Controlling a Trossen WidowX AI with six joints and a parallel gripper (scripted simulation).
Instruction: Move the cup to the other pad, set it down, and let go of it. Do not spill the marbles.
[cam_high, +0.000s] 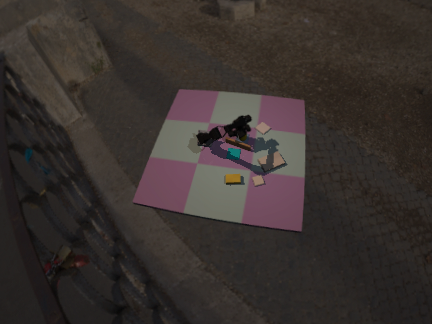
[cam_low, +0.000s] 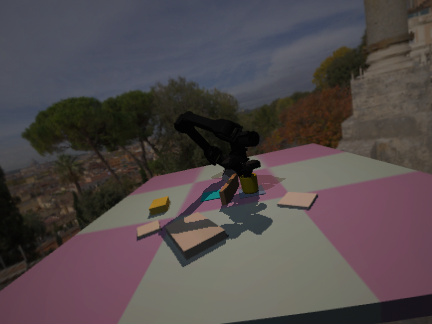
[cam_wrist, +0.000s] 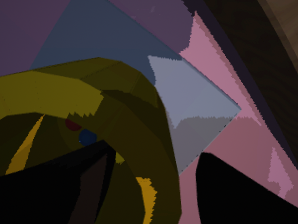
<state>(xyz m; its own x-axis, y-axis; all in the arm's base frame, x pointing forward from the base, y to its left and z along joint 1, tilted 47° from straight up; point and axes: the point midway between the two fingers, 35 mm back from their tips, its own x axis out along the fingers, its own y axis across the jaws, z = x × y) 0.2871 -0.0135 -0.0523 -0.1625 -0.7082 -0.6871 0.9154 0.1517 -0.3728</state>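
Now: gripper tip 2 cm short of the blue-grey pad, 1 cm to the right of it and 4 cm above it. Also, from my gripper tip: brown plank (1 cm behind, 7 cm to the right, 2 cm below); yellow cup (2 cm ahead, 1 cm to the left); teal pad (4 cm behind, 15 cm to the right, 4 cm below).
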